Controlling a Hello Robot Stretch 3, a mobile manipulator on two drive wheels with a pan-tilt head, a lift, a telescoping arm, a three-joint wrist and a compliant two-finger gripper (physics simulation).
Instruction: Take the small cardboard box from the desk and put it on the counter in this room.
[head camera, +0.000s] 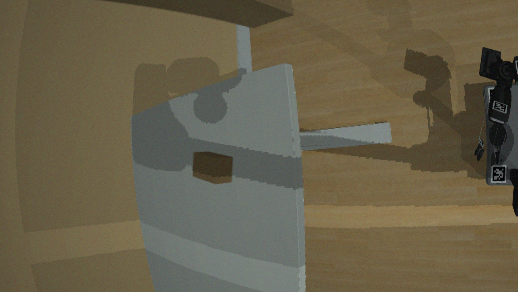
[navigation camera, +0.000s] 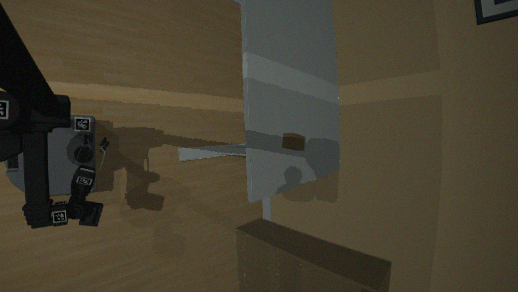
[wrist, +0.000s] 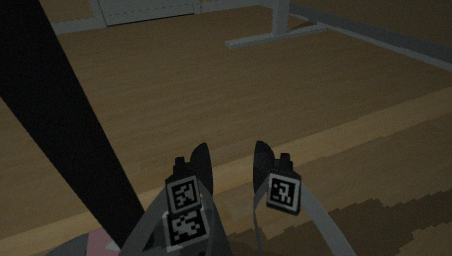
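The small brown cardboard box (head camera: 212, 167) (navigation camera: 293, 141) rests on the pale grey desk (head camera: 225, 220) (navigation camera: 295, 40), in a band of shadow near the end of the desk closest to the brown furniture. My gripper (wrist: 232, 159) is open in the wrist view, with wooden floor showing between its fingertips. It is well away from the box, down by the robot's base, and neither the box nor the desk top shows in the wrist view. I cannot make out a counter in these views.
A brown furniture piece (head camera: 200, 9) (navigation camera: 315, 250) stands past the desk's near end. A desk foot (head camera: 370, 133) (navigation camera: 200, 153) sticks out over the floor towards the base. In the wrist view, a pale leg foot (wrist: 275, 39) stands further off. A framed picture (navigation camera: 495, 20) hangs on the wall.
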